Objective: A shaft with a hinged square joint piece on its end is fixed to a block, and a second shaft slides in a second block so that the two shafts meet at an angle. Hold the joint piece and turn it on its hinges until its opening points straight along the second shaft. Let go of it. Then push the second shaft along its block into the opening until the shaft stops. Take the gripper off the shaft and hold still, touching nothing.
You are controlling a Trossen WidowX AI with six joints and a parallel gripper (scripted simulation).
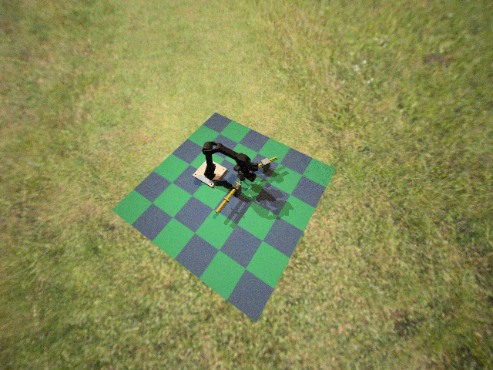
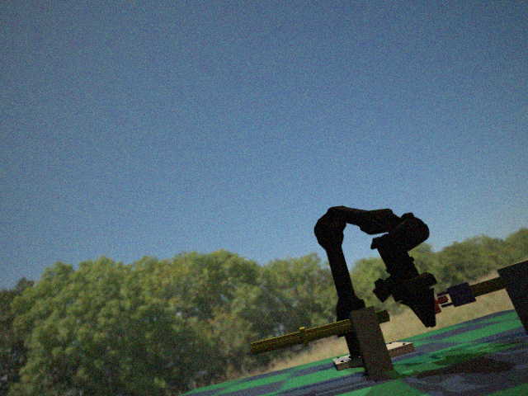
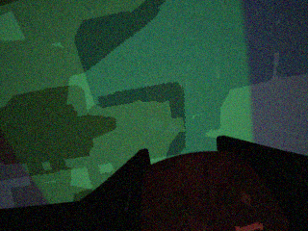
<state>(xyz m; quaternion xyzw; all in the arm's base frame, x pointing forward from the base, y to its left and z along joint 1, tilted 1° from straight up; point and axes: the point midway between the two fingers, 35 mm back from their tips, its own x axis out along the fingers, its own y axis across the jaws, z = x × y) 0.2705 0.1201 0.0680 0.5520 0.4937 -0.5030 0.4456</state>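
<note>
My gripper tip is now 10 mm to the right of the red square joint piece and 40 mm below it.
</note>
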